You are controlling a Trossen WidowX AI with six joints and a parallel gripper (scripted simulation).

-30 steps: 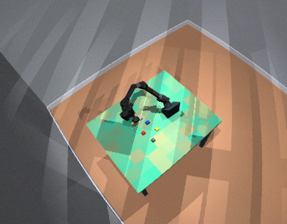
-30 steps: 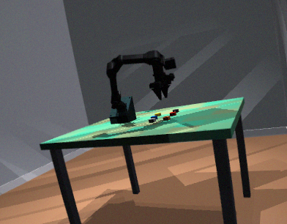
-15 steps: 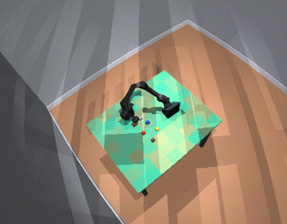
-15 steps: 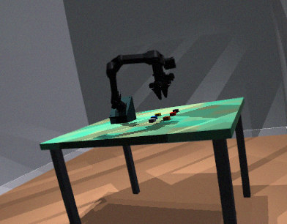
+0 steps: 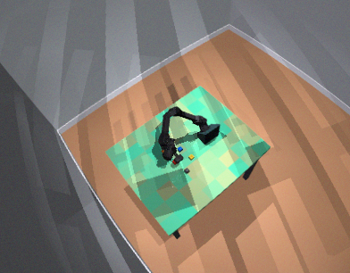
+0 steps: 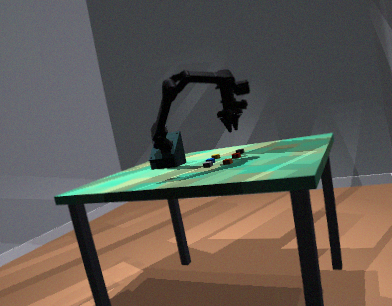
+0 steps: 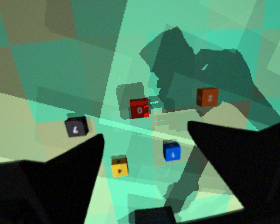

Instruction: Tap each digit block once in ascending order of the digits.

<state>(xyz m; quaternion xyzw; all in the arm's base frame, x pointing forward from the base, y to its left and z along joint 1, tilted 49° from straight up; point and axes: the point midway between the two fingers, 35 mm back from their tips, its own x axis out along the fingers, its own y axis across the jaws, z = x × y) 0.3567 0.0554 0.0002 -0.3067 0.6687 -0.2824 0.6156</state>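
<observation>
Now: the red block 10 mm behind my gripper tip and 110 mm below it. Also, from my gripper tip: orange block: 10 mm ahead, 140 mm to the right, 110 mm below; then blue block: 110 mm behind, 70 mm to the right, 110 mm below; then black block: 30 mm behind, 120 mm to the left, 110 mm below.
</observation>
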